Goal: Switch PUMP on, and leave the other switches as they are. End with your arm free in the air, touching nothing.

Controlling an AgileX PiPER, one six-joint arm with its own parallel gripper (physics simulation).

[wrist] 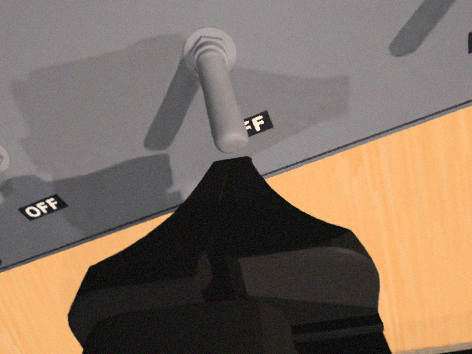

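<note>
A light grey toggle switch [220, 100] stands on the grey panel [300, 30] in the upper middle of the wrist view. Its lever leans toward the panel's near edge and partly covers its OFF label [260, 123]. No name label shows, so I cannot tell whether this is PUMP. My black gripper [235, 182] is shut and empty. Its closed tips appear just below the rounded lever end, with a narrow gap between them in the view; their difference in depth is hard to judge.
Another OFF label [43, 207] lies at the lower left of the panel, with part of another switch [3, 159] at the left edge. A lever-shaped shadow falls at the upper right. The wooden table [325, 200] runs beyond the panel's near edge.
</note>
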